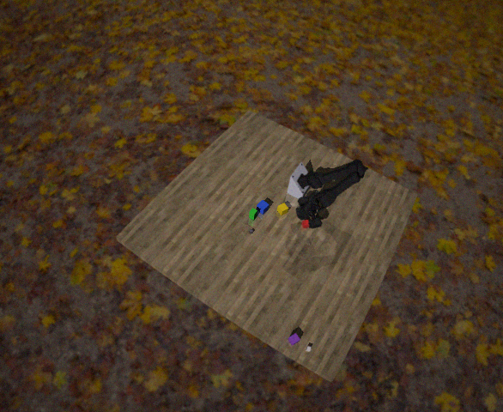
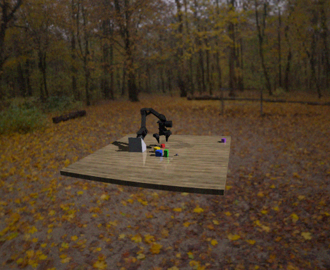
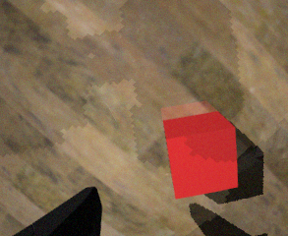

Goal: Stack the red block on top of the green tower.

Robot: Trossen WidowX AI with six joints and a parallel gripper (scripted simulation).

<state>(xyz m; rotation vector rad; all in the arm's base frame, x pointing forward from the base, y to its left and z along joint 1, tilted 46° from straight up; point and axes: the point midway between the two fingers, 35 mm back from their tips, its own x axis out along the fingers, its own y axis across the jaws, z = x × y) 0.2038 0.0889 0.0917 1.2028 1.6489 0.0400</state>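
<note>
My gripper tip is now 3 cm above the red block. From my gripper tip the other things lie so: small dark object: 19 cm ahead, 23 cm to the right, 4 cm below; blue block: 3 cm ahead, 25 cm to the right, 2 cm below; yellow block: 2 cm behind, 15 cm to the right, 3 cm below.
</note>
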